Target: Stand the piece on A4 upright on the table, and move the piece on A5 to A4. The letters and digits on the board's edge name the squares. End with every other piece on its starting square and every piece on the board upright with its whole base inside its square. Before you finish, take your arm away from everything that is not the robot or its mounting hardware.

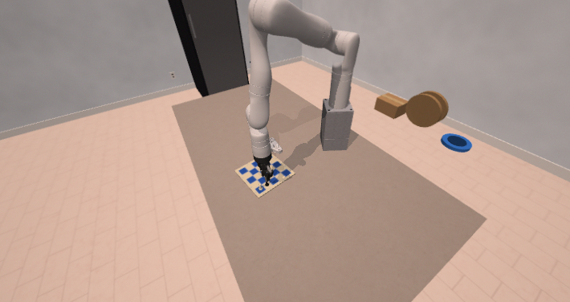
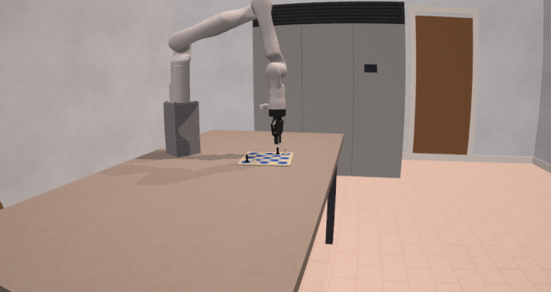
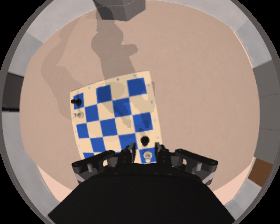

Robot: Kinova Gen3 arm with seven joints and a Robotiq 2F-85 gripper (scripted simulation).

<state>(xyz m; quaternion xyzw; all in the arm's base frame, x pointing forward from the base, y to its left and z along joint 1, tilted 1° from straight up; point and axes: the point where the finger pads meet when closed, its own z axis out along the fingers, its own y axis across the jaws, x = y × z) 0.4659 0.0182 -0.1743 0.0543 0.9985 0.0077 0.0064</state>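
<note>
Now: the cream chessboard 4 cm behind my hand, 8 cm to the right of it and 7 cm below it.
</note>
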